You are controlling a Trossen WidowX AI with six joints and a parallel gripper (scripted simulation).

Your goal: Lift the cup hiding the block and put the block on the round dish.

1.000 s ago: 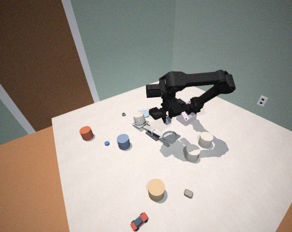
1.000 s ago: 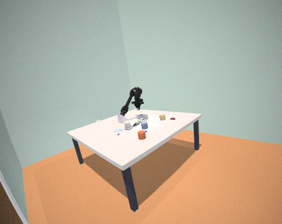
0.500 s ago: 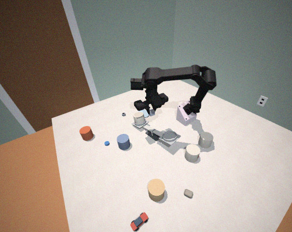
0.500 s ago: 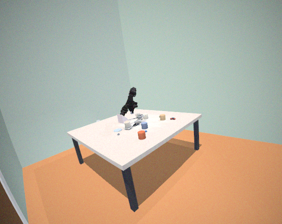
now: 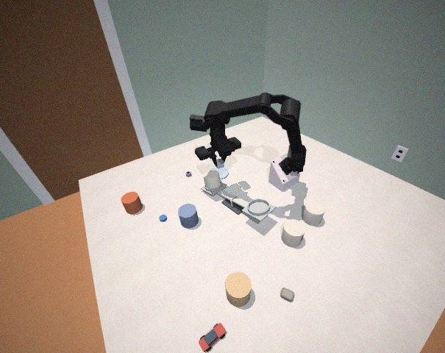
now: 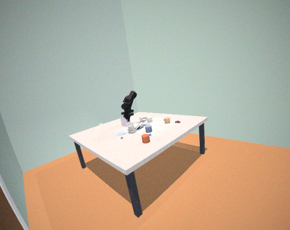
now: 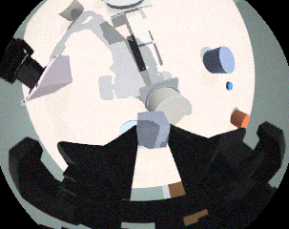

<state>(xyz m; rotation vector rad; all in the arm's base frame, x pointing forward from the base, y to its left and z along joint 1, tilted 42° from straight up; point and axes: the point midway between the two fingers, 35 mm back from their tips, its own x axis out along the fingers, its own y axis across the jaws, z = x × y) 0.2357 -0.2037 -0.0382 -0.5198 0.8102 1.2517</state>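
The pale blue round dish is 13 cm below my gripper tip, 9 cm to the right of it and 6 cm behind it. From my gripper tip the other things lie so: dark nut 19 cm to the right, 12 cm below, 6 cm ahead; then grey balance 13 cm to the left, 9 cm below, 4 cm ahead; then small blue disc 30 cm ahead, 12 cm below, 2 cm to the right.
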